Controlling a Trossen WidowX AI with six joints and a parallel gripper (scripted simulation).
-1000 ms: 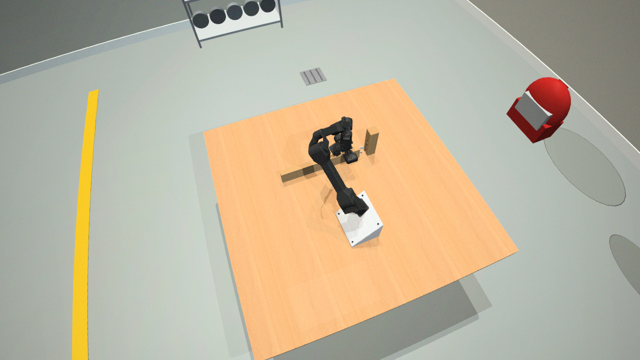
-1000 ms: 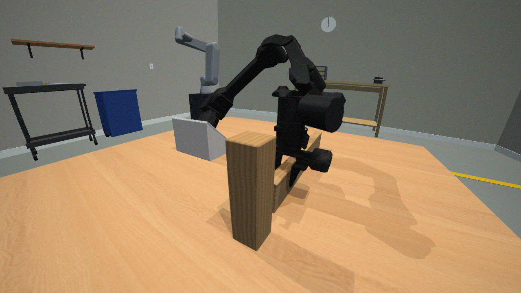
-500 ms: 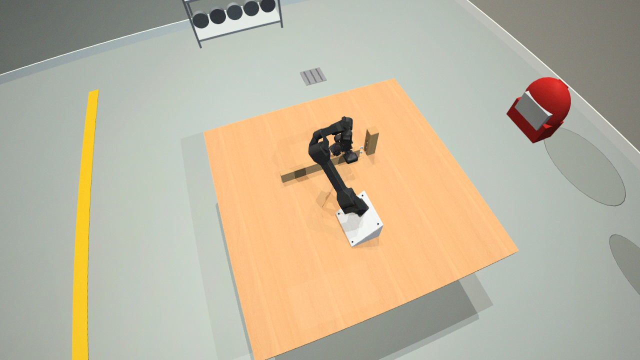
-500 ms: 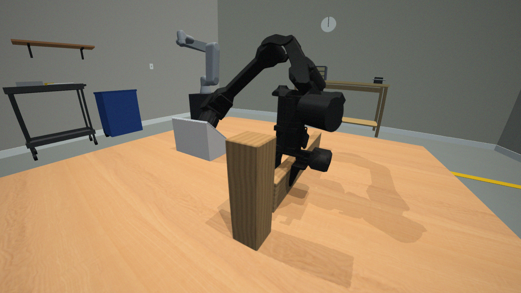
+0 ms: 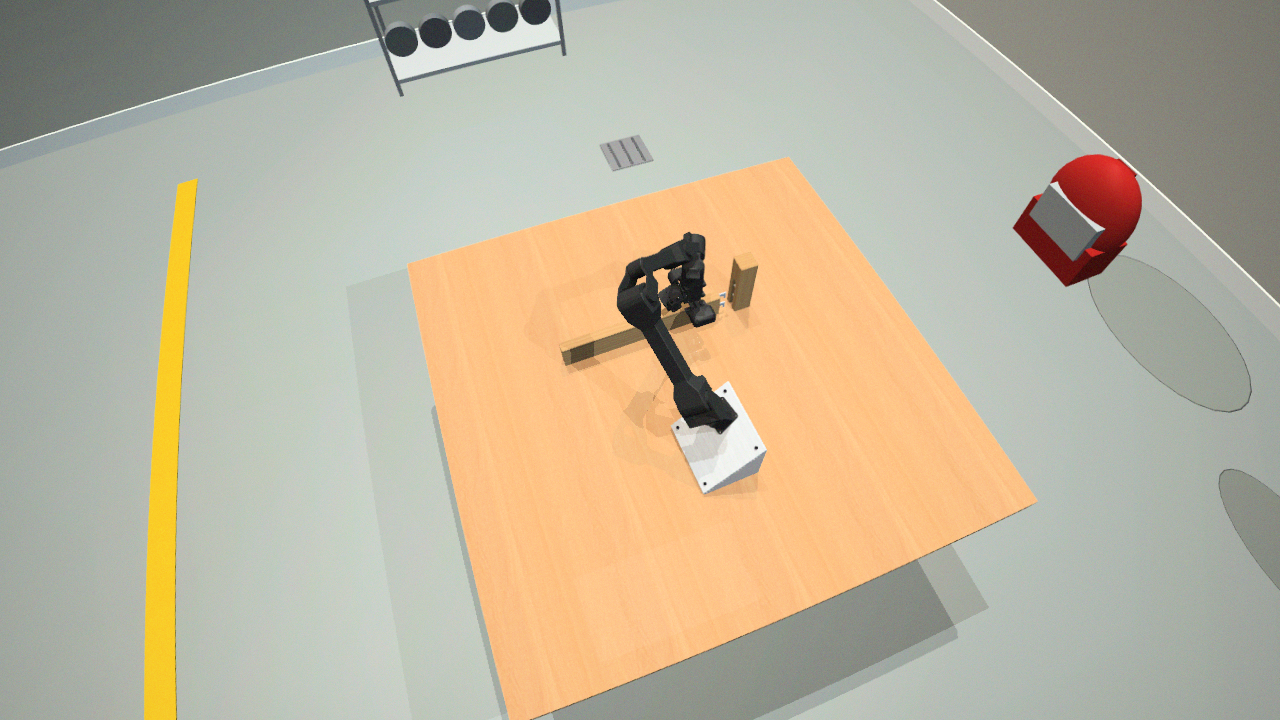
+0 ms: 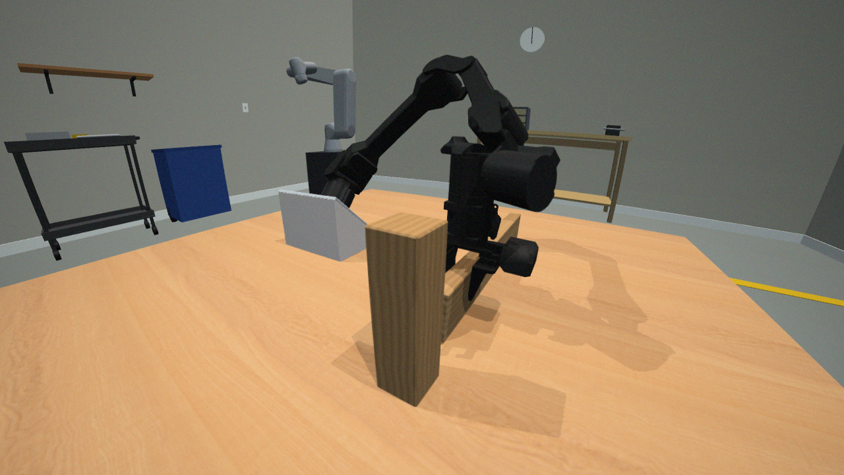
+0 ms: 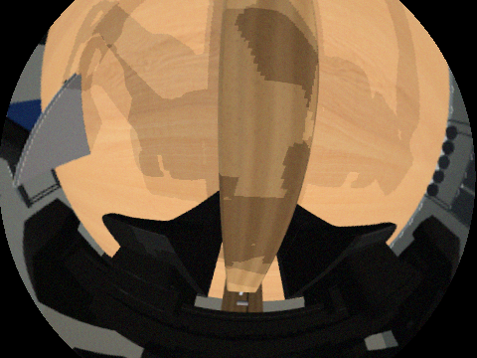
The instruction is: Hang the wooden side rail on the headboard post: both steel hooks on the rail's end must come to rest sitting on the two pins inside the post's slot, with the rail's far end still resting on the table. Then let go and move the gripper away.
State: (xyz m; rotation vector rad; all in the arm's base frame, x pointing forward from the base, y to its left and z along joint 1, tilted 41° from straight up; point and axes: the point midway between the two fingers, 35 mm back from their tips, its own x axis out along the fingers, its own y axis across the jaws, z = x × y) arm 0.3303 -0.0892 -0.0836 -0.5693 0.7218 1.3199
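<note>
Right now my gripper tip is 2 cm past the headboard post, 15 cm to the left of it and 7 cm below it.
</note>
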